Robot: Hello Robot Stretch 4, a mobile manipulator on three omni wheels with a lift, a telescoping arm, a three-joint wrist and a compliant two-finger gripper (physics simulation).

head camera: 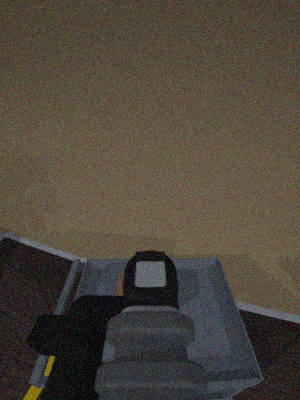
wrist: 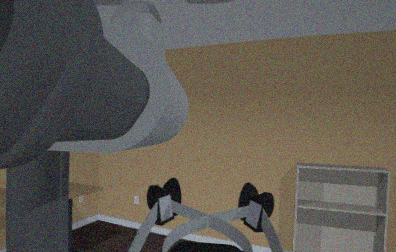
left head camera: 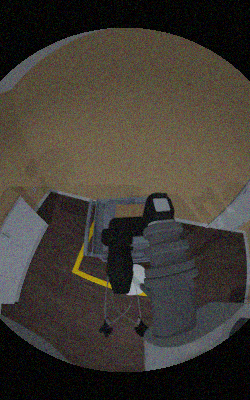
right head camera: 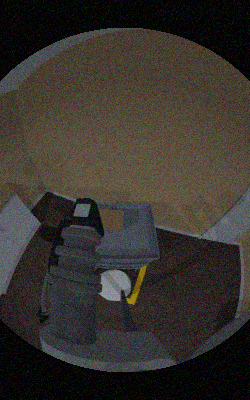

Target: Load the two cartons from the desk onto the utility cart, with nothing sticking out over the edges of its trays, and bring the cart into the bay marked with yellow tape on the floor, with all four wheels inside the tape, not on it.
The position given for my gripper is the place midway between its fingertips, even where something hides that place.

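Observation:
I can see my gripper [left head camera: 123, 336], and the wrist view [wrist: 210, 195] shows it to me as well.

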